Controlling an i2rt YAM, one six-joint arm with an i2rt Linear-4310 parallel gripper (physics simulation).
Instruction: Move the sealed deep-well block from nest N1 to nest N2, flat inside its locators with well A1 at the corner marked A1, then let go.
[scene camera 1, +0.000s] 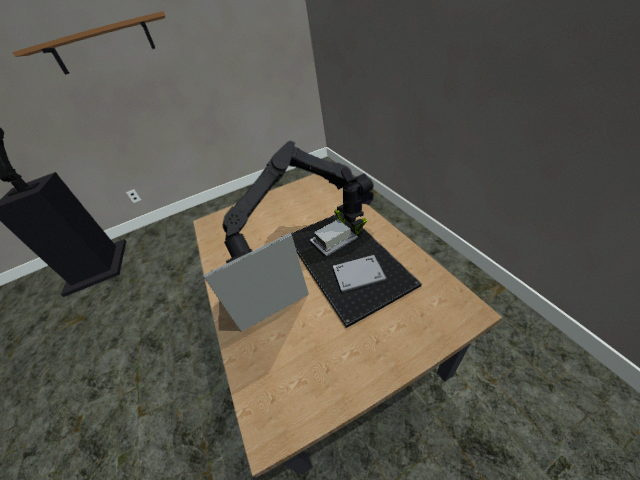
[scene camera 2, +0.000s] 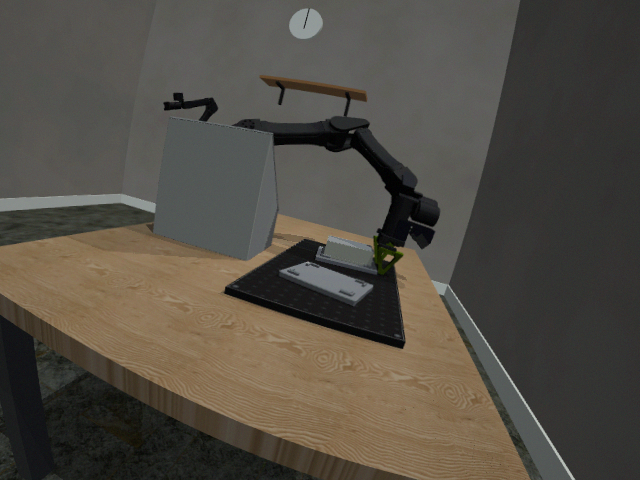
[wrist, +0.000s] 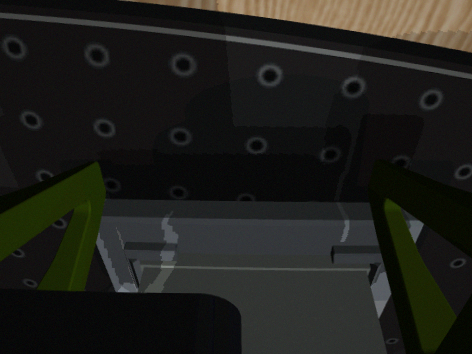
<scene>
A grey block (scene camera 2: 341, 249) rests on a grey nest plate (wrist: 131, 230). Also in view: the gripper (scene camera 2: 378, 268) and a grey nest plate (scene camera 1: 350, 275).
The grey block is seen too in the wrist view (wrist: 278, 296). The gripper shows as well in the wrist view (wrist: 236, 175).
</scene>
